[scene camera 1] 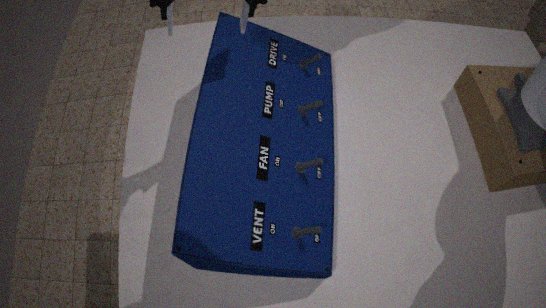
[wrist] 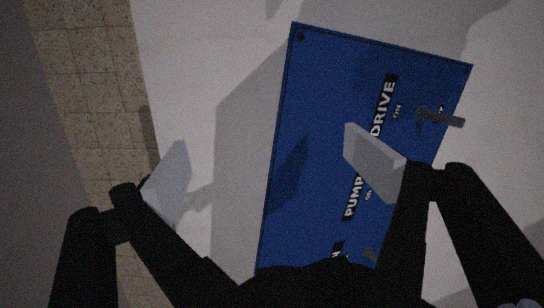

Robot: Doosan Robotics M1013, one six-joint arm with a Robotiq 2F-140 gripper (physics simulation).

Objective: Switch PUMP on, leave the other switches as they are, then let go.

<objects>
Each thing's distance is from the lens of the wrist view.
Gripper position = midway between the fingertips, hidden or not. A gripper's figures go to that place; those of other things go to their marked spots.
my gripper (wrist: 268,148): 19 cm
blue switch panel (wrist: 317,206): 31 cm
</objects>
